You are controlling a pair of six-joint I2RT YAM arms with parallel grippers.
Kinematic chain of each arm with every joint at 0, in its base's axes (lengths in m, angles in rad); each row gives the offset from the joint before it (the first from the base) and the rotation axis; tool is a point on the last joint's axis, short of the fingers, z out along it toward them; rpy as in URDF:
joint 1: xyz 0 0 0.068 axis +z
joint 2: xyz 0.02 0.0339 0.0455 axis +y
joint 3: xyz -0.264 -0.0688 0 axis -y
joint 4: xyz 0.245 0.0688 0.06 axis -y
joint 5: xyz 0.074 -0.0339 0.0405 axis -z
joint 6: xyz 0.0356 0 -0.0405 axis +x
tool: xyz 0 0 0 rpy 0 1.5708 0
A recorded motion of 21 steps. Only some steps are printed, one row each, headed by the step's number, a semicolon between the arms.
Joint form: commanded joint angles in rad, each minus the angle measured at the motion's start. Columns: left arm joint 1, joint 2, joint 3, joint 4, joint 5, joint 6; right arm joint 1, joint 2, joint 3, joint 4, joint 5, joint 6.
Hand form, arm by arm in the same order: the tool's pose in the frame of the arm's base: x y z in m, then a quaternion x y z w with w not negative. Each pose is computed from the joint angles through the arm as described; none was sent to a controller.
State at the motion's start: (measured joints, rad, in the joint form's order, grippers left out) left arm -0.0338 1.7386 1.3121 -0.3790 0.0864 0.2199; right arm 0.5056 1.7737 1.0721 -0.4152 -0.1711 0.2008
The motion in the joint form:
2: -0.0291 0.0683 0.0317 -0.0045 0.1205 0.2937; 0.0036 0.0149 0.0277 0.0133 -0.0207 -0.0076
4: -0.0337 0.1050 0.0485 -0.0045 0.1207 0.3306; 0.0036 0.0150 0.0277 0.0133 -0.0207 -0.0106
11: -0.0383 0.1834 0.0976 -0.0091 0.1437 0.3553; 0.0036 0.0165 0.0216 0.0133 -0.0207 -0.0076
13: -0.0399 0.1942 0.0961 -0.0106 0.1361 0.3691; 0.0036 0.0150 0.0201 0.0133 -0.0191 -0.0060
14: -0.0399 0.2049 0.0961 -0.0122 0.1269 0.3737; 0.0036 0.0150 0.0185 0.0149 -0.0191 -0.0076
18: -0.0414 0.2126 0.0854 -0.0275 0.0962 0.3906; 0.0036 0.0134 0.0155 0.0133 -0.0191 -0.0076
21: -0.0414 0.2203 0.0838 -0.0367 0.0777 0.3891; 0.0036 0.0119 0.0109 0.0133 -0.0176 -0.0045
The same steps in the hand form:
2: 0.3986 -0.0324 0.2329 0.29949 0.88138 -0.01540 0.36501; 0.3063 0.1788 0.1652 -0.17461 0.95124 0.16875 0.19021
4: 0.4050 -0.0347 0.2241 0.31788 0.87855 -0.01216 0.35631; 0.3063 0.1788 0.1652 -0.17604 0.95099 0.16844 0.19042
11: 0.4196 -0.0384 0.2084 0.33415 0.87739 -0.02366 0.34348; 0.3053 0.1782 0.1630 -0.17440 0.95219 0.16755 0.18669
13: 0.4202 -0.0389 0.2035 0.33989 0.87792 -0.01997 0.33664; 0.3050 0.1780 0.1631 -0.17347 0.95243 0.16698 0.18684
14: 0.4211 -0.0386 0.1990 0.34073 0.88012 -0.01666 0.33018; 0.3049 0.1779 0.1627 -0.17423 0.95229 0.16683 0.18697
18: 0.4188 -0.0380 0.1915 0.34510 0.88530 -0.00470 0.31166; 0.3041 0.1775 0.1623 -0.17415 0.95266 0.16636 0.18559
21: 0.4184 -0.0374 0.1873 0.34232 0.89002 0.00107 0.30114; 0.3032 0.1769 0.1616 -0.17242 0.95340 0.16548 0.18418

